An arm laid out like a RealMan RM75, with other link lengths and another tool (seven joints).
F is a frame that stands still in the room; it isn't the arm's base.
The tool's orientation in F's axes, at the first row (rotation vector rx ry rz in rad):
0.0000, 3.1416, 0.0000
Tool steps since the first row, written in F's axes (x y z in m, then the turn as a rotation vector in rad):
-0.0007, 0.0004, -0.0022, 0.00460, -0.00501, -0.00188
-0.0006, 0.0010, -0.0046, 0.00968, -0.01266, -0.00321
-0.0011, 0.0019, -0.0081, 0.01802, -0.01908, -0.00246
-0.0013, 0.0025, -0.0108, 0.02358, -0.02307, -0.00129
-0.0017, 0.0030, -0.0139, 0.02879, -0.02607, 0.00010
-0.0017, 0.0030, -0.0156, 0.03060, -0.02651, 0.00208
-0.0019, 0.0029, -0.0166, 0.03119, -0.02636, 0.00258
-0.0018, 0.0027, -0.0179, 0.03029, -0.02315, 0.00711
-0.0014, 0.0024, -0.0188, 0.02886, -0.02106, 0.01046
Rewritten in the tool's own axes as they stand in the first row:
0.0007, 0.0004, 0.0022, -0.00460, -0.00501, 0.00188
0.0006, 0.0010, 0.0046, -0.00968, -0.01266, 0.00321
0.0011, 0.0019, 0.0081, -0.01802, -0.01908, 0.00246
0.0013, 0.0025, 0.0108, -0.02358, -0.02307, 0.00129
0.0017, 0.0030, 0.0139, -0.02879, -0.02607, -0.00010
0.0017, 0.0030, 0.0156, -0.03060, -0.02651, -0.00208
0.0019, 0.0029, 0.0166, -0.03119, -0.02636, -0.00258
0.0018, 0.0027, 0.0179, -0.03029, -0.02315, -0.00711
0.0014, 0.0024, 0.0188, -0.02886, -0.02106, -0.01046

